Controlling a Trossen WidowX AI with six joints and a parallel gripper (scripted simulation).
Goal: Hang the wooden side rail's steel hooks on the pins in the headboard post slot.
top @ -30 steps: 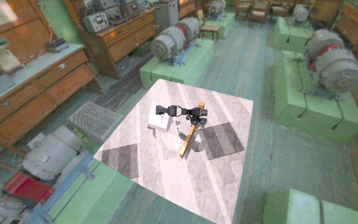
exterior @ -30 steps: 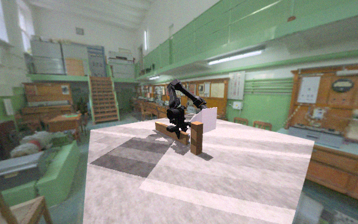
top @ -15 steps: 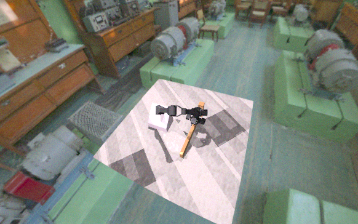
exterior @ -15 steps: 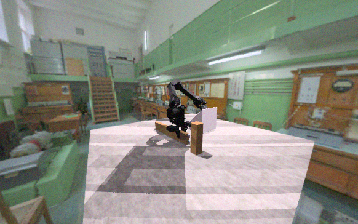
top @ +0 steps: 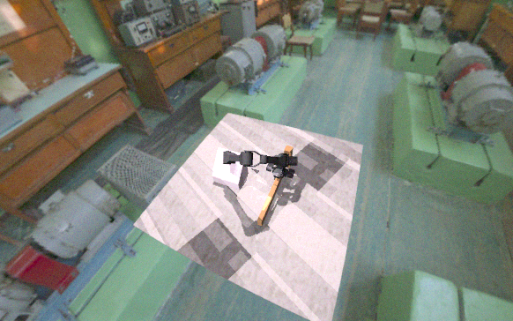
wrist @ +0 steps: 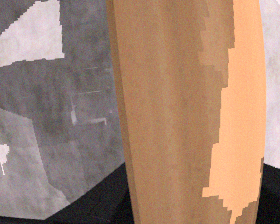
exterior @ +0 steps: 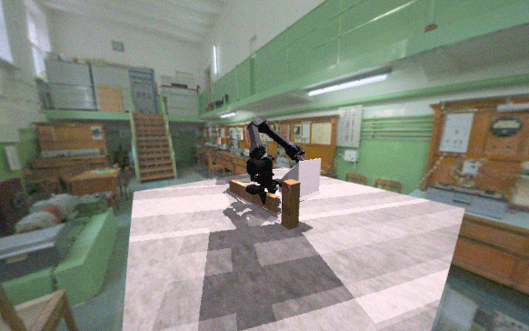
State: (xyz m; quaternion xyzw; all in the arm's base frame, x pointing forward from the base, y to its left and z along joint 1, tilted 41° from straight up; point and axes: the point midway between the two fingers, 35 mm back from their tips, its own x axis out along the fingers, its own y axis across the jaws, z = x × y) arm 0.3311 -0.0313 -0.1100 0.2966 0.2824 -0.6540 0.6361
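The wooden headboard post lies 150 mm to the left of my gripper tip, 50 mm above it and 10 mm ahead of it.
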